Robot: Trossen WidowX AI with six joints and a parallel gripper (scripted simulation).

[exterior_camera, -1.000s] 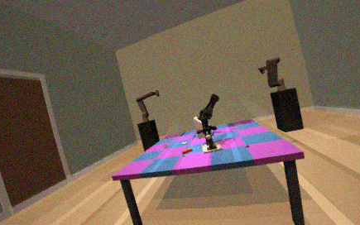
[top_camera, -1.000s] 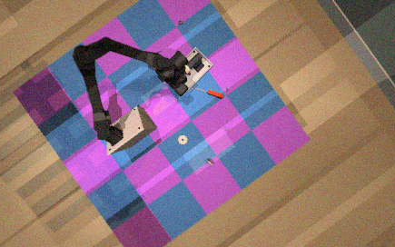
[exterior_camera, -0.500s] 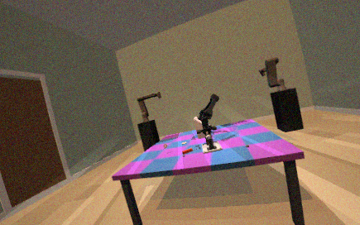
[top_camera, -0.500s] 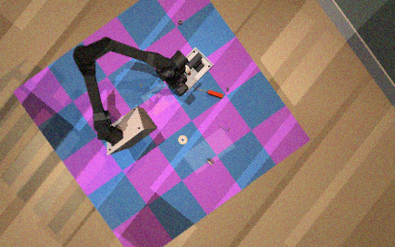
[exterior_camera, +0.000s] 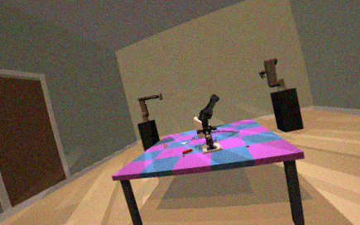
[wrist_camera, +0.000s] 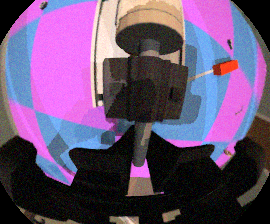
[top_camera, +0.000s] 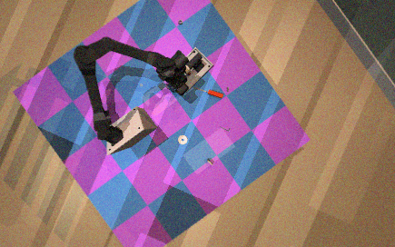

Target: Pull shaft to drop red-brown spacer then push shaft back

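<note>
Now: gripper tip 5 cm short of the thin grey shaft, 1 cm to the right of it and 3 cm below it. From my gripper tip the other things lie so: tan cylinder: 9 cm ahead, 1 cm to the left, 3 cm above; then red-handled tool: 13 cm ahead, 15 cm to the right, 4 cm below.
</note>
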